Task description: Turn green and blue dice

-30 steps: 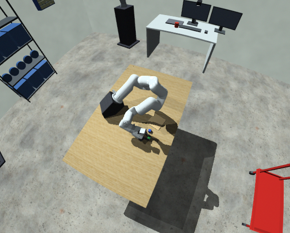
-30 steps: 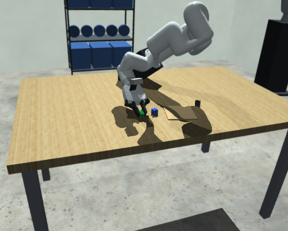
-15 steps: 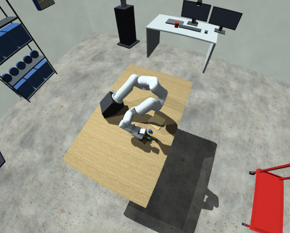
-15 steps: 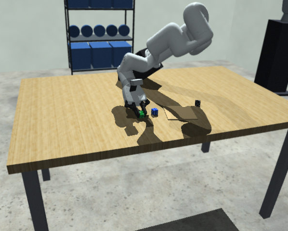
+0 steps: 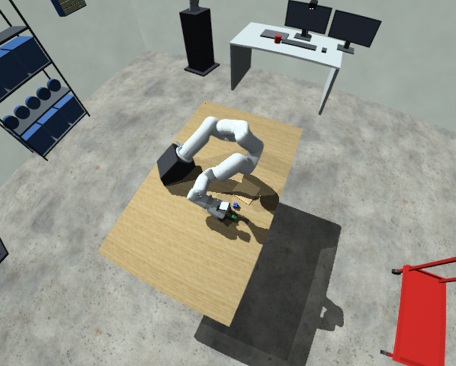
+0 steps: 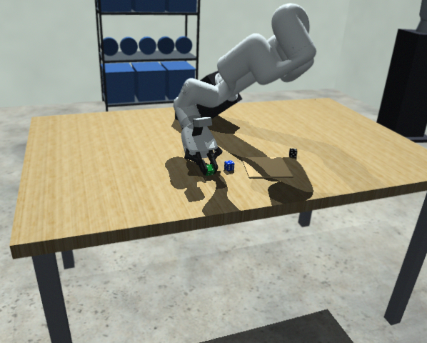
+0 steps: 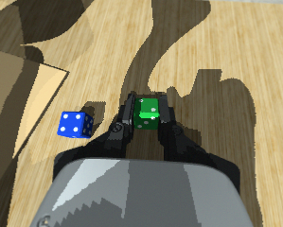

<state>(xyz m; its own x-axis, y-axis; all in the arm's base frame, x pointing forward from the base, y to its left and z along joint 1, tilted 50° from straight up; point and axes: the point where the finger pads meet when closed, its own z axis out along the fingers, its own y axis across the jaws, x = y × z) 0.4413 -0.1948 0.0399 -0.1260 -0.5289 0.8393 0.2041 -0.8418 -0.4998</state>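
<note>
The green die is 1 cm below my hand and 1 cm ahead of it. Also, from my hand: black die (31 cm to the left, 11 cm behind, 1 cm below); then tan mat (20 cm to the left, 3 cm behind, 2 cm below); then blue die (7 cm to the left, 3 cm behind, 1 cm below).
</note>
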